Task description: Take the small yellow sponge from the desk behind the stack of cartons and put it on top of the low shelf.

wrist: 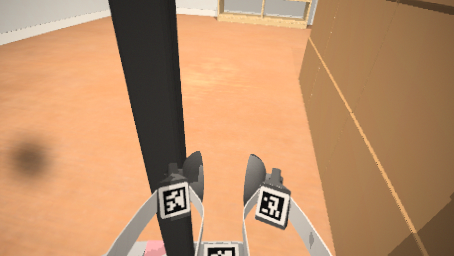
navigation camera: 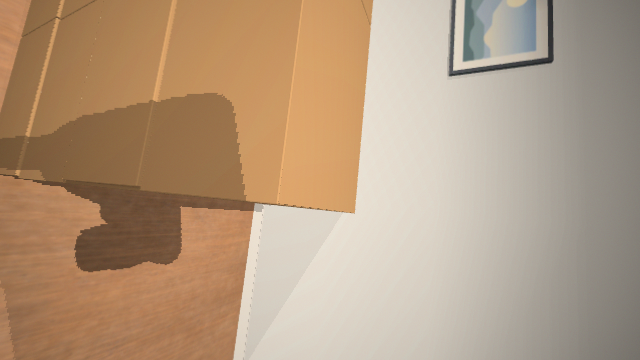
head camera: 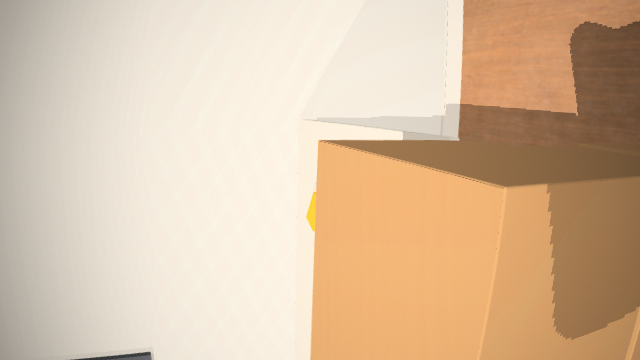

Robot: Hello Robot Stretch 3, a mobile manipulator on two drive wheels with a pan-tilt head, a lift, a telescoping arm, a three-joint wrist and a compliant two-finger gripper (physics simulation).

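Frame: origin at the robot's base, x ahead, y left, z up, level; millimetres.
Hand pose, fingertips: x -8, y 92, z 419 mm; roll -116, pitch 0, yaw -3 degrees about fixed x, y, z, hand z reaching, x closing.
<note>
After its pixels a point has its place.
In the head camera view a small yellow sliver of the sponge point(head camera: 311, 211) @(y 69, x 1286, z 765 mm) peeks out from behind the left edge of the stack of cartons point(head camera: 447, 251) @(y 50, x 311, z 1081 mm); the rest of it is hidden. It seems to lie on a pale surface, likely the desk point(head camera: 306, 268) @(y 273, x 1459, z 720 mm), against the white wall. The cartons also fill the navigation view point(navigation camera: 223, 101) @(y 134, x 279, z 969 mm) and the right of the wrist view point(wrist: 380, 116). My gripper point(wrist: 224, 170) @(y 92, x -8, z 419 mm) is open and empty, low over the wooden floor, beside the cartons. The low shelf point(wrist: 264, 12) stands at the far wall.
The black mast point(wrist: 152, 95) crosses the wrist view just left of the gripper. A framed picture point(navigation camera: 500, 34) @(y 740, x 1656, z 1501 mm) hangs on the wall. A white panel point(head camera: 393, 67) @(y -436, x 1423, z 339 mm) stands by the cartons. Open wooden floor point(wrist: 71, 105) lies to the left of the gripper.
</note>
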